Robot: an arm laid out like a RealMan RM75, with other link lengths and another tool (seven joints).
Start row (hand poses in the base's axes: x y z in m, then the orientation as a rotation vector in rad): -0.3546, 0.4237, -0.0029, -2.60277, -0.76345, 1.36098
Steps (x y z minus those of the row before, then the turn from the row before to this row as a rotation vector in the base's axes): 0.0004, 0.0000, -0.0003, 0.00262, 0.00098, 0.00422; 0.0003, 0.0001, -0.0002, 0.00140, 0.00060, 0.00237; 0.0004, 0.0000, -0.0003, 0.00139, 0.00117, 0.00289; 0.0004, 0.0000, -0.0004, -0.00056, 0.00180, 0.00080; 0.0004, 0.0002, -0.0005, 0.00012, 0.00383, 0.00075; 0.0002, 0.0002, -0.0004, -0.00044, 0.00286, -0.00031; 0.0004, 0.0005, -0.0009, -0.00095, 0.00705, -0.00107; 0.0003, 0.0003, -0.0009, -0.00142, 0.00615, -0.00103; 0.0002, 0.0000, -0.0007, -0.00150, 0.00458, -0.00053; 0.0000, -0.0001, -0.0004, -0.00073, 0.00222, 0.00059; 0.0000, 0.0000, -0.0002, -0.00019, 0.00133, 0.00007; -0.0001, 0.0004, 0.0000, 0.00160, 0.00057, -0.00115
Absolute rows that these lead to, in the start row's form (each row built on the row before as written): -0.3542, 0.4237, -0.0032, -2.59980, -0.77050, 1.36135; -0.3539, 0.4238, -0.0034, -2.59813, -0.77442, 1.36166; -0.3535, 0.4238, -0.0037, -2.59595, -0.77898, 1.36280; -0.3531, 0.4238, -0.0041, -2.59475, -0.77958, 1.36557; -0.3527, 0.4240, -0.0046, -2.59124, -0.78014, 1.37024; -0.3525, 0.4242, -0.0050, -2.58904, -0.77908, 1.37388; -0.3521, 0.4247, -0.0059, -2.58352, -0.77611, 1.38266; -0.3518, 0.4250, -0.0068, -2.57912, -0.77308, 1.39071; -0.3516, 0.4250, -0.0075, -2.57615, -0.77093, 1.39709; -0.3516, 0.4249, -0.0079, -2.57469, -0.77107, 1.40042; -0.3516, 0.4249, -0.0081, -2.57363, -0.77088, 1.40215; -0.3517, 0.4253, -0.0081, -2.57196, -0.77000, 1.40131
